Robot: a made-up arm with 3 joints. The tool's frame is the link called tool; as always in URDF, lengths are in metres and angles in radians.
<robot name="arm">
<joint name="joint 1" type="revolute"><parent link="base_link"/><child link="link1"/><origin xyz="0 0 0.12" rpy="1.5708 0 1.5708"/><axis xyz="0 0 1"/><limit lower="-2.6" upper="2.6"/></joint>
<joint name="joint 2" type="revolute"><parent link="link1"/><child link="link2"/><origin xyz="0.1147 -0.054 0.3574" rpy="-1.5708 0 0"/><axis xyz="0 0 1"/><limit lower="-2.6" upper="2.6"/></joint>
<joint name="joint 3" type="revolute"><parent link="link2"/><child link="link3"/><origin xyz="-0.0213 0.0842 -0.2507" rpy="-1.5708 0 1.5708"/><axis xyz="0 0 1"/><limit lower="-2.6" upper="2.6"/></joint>
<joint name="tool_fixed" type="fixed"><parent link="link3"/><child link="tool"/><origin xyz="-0.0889 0.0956 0.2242" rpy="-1.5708 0 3.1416"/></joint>
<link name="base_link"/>
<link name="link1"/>
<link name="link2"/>
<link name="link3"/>
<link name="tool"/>
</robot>
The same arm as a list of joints. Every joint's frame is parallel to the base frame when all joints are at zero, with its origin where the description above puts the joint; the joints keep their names.
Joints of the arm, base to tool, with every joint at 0 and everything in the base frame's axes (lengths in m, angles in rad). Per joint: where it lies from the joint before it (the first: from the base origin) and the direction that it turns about. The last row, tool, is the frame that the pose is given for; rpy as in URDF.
joint 1: xyz 0 0 0.12 axis 1 0 0
joint 2: xyz 0.3574 0.1147 -0.054 axis 0 0 1
joint 3: xyz -0.0842 -0.0213 -0.2507 axis 0 -1 0
tool: xyz 0.0889 -0.2242 -0.0956 rpy 0 0 0
Joint limits (rad, base to tool): -2.6..2.6 -2.6..2.6 -2.6..2.6

